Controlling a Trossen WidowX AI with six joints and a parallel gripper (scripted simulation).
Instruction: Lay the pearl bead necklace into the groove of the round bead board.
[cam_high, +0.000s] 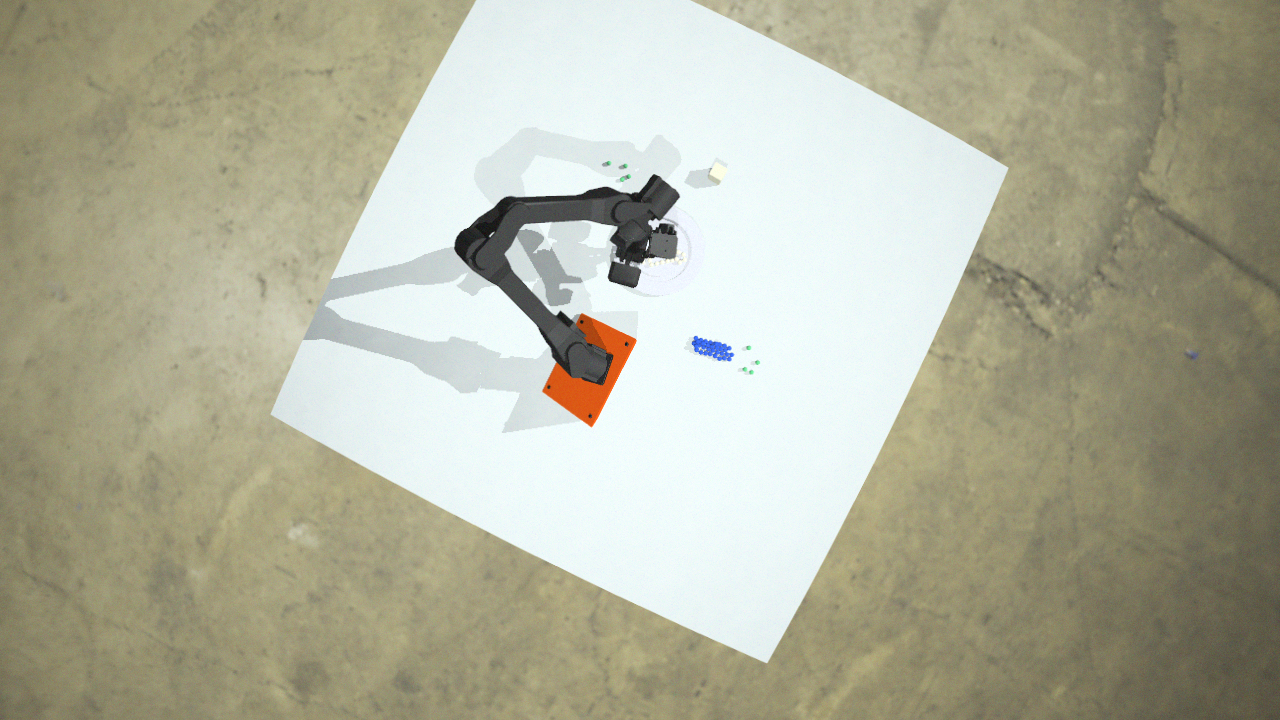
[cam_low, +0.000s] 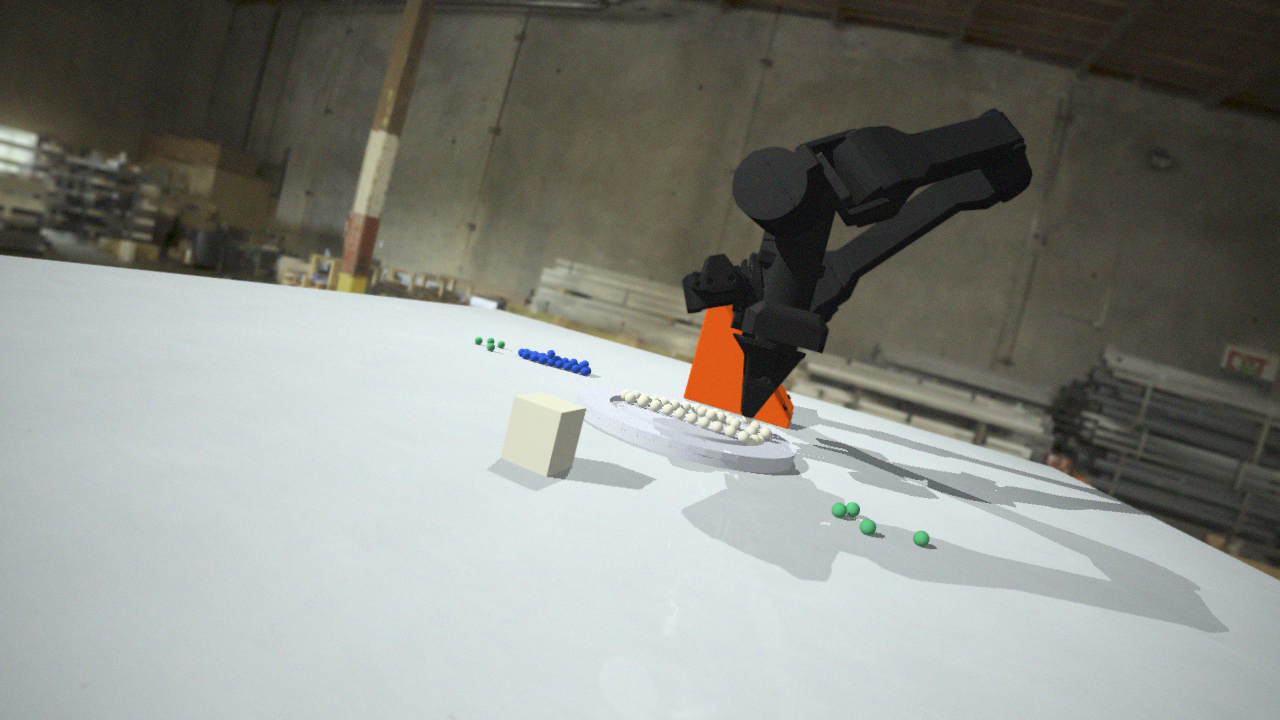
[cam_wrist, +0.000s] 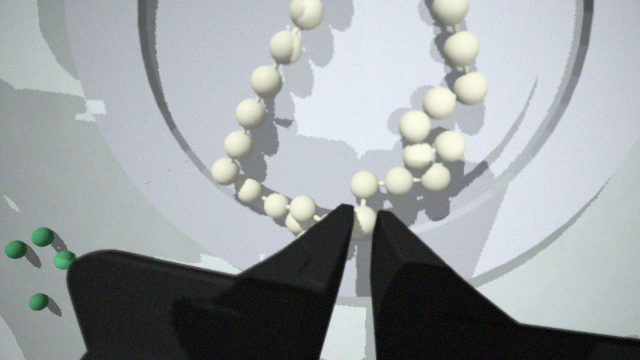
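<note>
Right now my gripper tip is 5 cm to the left of the round bead board, 2 cm short of it and 2 cm above it. The rest, counted from my gripper tip: cream cube 22 cm ahead, 12 cm to the right, 1 cm below.
</note>
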